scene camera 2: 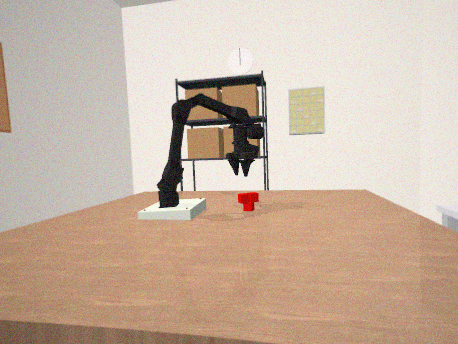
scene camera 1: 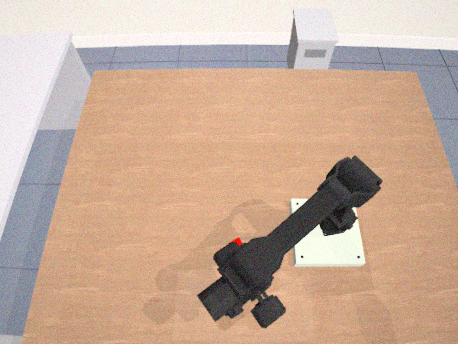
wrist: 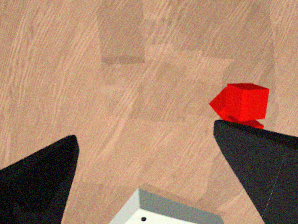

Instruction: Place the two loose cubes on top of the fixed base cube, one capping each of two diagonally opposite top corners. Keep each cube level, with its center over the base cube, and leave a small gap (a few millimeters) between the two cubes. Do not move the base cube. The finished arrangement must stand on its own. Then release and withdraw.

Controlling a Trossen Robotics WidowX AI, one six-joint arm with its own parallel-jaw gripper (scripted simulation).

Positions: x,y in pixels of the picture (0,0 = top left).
my gripper: scene camera 2 241,176; scene camera 1 247,289; wrist 147,135
